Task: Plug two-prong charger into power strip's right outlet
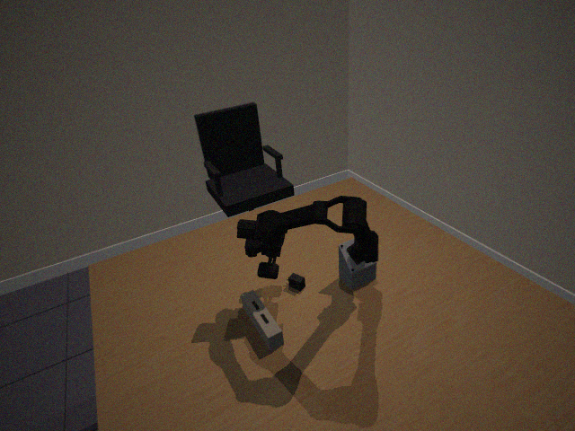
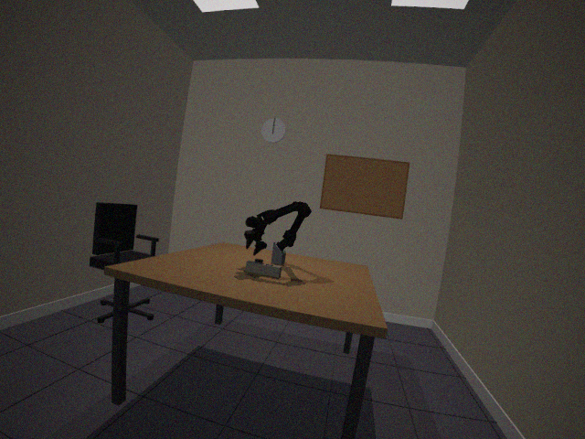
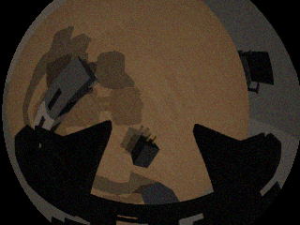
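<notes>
My gripper tip is now 70 mm above the two-prong charger, 60 mm past it and 30 mm to the right of it.
</notes>
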